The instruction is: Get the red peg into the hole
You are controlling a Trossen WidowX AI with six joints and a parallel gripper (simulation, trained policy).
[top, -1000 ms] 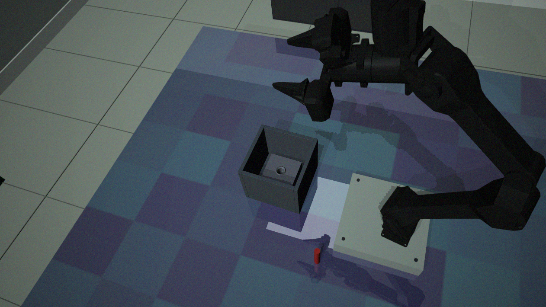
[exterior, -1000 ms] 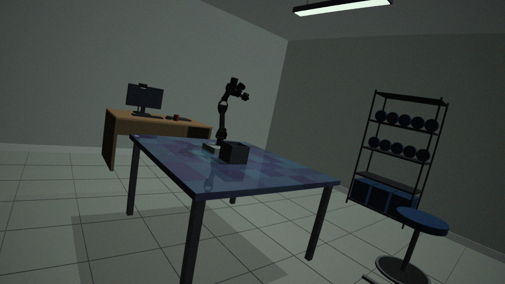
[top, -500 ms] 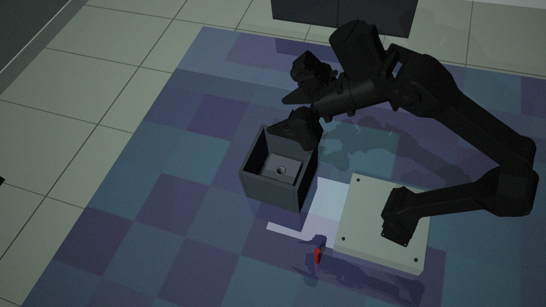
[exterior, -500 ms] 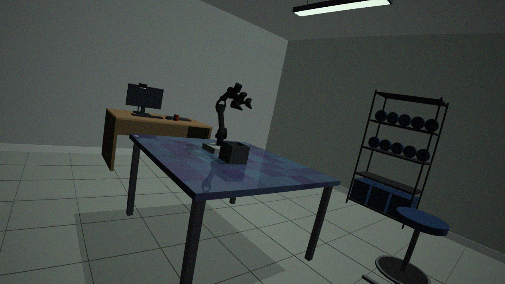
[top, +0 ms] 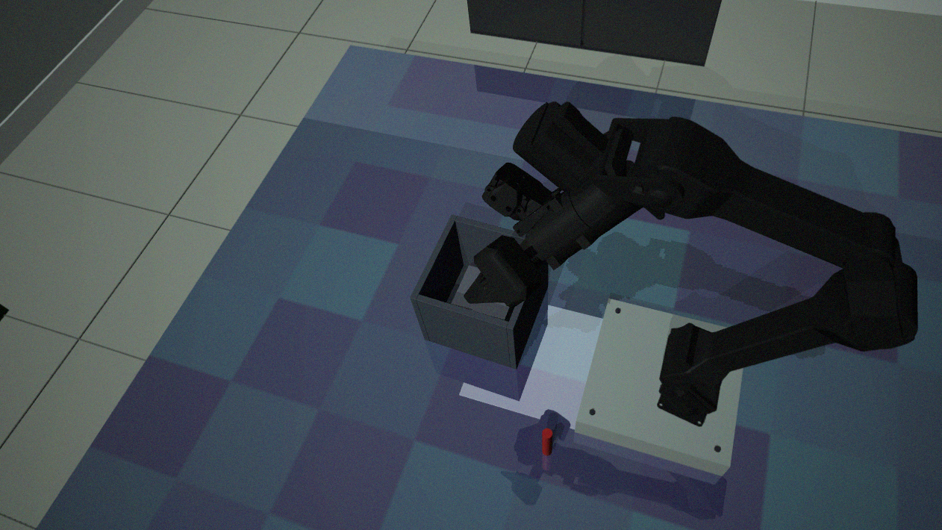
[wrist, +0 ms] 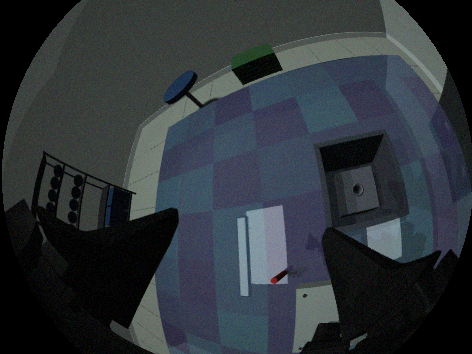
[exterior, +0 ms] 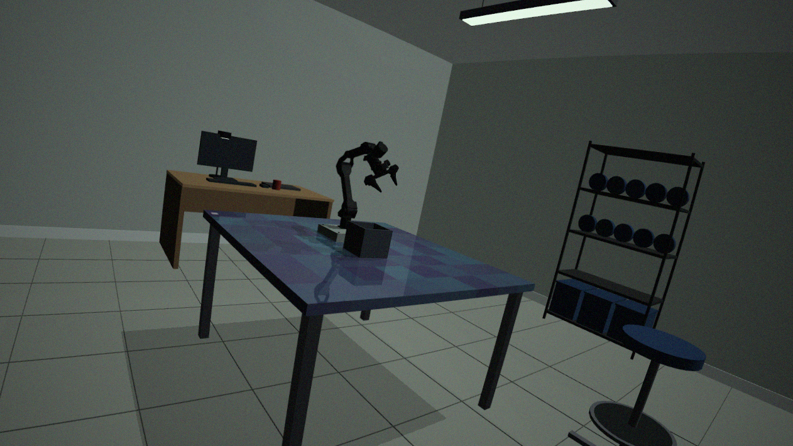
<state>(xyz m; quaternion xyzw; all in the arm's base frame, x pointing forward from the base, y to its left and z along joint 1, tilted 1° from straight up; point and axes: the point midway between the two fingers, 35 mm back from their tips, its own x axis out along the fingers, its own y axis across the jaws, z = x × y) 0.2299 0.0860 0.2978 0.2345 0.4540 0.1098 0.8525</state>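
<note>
The red peg is 100 mm behind my gripper tip, 50 mm to the left of it and 280 mm below it. Also, from my gripper tip: grey plate 90 mm ahead, 110 mm to the right, 280 mm below.
</note>
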